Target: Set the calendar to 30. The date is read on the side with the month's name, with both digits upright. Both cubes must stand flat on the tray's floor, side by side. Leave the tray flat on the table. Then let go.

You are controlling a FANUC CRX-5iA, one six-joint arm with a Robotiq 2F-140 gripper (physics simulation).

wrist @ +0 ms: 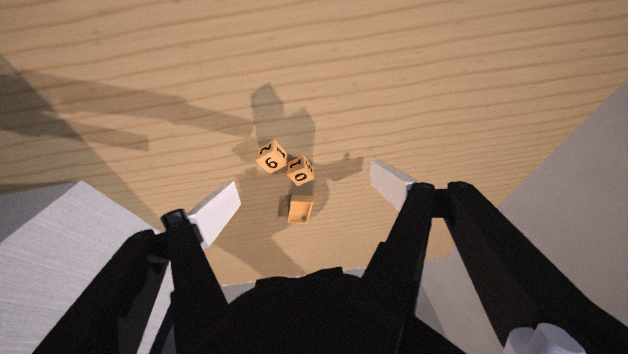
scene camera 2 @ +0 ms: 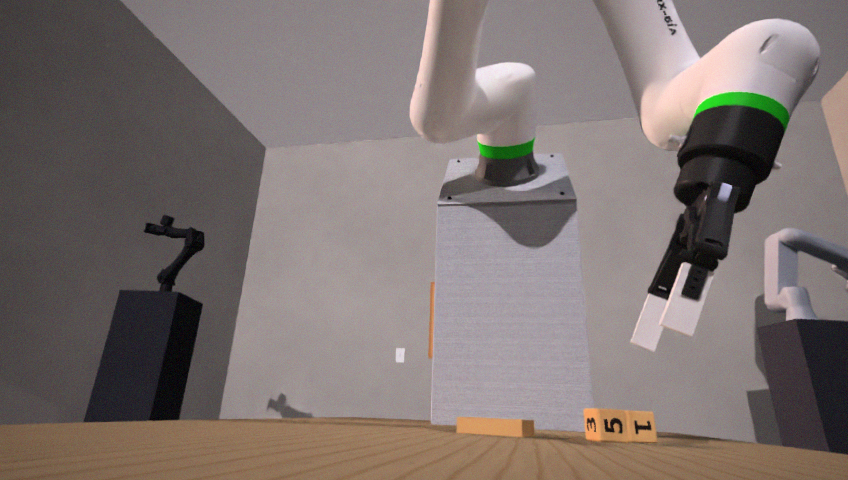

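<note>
The tray (scene camera 2: 495,427) (wrist: 300,210) lies on the table with its hollow side up and holds no cube. One cube (wrist: 271,156) stands on the table, with a 6, a 2 and a 1 visible in the wrist view. The other cube (wrist: 300,170) stands close beside it, showing a 0, a 1 and a partly hidden digit. In the scene view, the left cube (scene camera 2: 606,424) shows a sideways 3 and 5, and the right cube (scene camera 2: 642,426) a sideways 1. My gripper (scene camera 2: 661,339) (wrist: 304,182) is open and empty, well above the cubes. No month name is readable.
The wooden table (scene camera 2: 238,449) (wrist: 425,75) carries the cubes and tray. The arm's metal pedestal (scene camera 2: 508,309) (wrist: 65,255) stands behind the table. A dark pedestal (scene camera 2: 136,356) with a small arm is at the left, and another pedestal (scene camera 2: 803,380) with a grey arm at the right.
</note>
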